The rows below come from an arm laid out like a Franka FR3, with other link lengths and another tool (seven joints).
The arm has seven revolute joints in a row. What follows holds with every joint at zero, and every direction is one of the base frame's.
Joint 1 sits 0.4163 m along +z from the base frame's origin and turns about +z.
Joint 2 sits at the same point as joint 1 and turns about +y.
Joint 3 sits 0.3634 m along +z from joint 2 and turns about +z.
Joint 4 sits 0.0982 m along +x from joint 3 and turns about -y.
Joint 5 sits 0.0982 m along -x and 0.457 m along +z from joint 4 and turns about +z.
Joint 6 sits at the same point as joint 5 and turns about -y.
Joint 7 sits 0.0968 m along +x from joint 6 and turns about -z.
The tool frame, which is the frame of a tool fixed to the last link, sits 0.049 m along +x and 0.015 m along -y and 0.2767 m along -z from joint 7; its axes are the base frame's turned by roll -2.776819, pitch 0 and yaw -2.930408 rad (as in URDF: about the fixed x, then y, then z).
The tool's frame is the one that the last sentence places.
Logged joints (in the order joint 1, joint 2, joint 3, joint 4, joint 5, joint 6, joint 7), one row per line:
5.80 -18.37 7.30 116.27 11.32 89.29 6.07
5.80 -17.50 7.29 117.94 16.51 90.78 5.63
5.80 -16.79 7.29 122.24 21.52 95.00 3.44
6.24 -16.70 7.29 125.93 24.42 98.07 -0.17
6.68 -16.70 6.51 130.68 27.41 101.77 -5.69
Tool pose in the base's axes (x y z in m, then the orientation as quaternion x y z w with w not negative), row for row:
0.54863 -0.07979 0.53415 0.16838 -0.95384 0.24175 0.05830
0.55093 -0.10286 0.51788 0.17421 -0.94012 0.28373 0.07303
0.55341 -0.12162 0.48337 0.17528 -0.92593 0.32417 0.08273
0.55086 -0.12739 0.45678 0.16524 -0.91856 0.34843 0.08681
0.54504 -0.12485 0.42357 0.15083 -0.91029 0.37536 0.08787
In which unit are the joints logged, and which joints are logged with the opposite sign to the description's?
The joints are logged in degrees. Opposite sign: joint 3, joint 4, joint 5, joint 7.
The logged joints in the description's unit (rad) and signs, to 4 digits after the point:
0.1012 -0.3206 -0.1274 -2.0293 -0.1976 1.5584 -0.1059
0.1012 -0.3054 -0.1272 -2.0584 -0.2882 1.5844 -0.0983
0.1012 -0.2930 -0.1272 -2.1335 -0.3756 1.6581 -0.0600
0.1089 -0.2915 -0.1272 -2.1979 -0.4262 1.7116 0.0030
0.1166 -0.2915 -0.1136 -2.2808 -0.4784 1.7762 0.0993

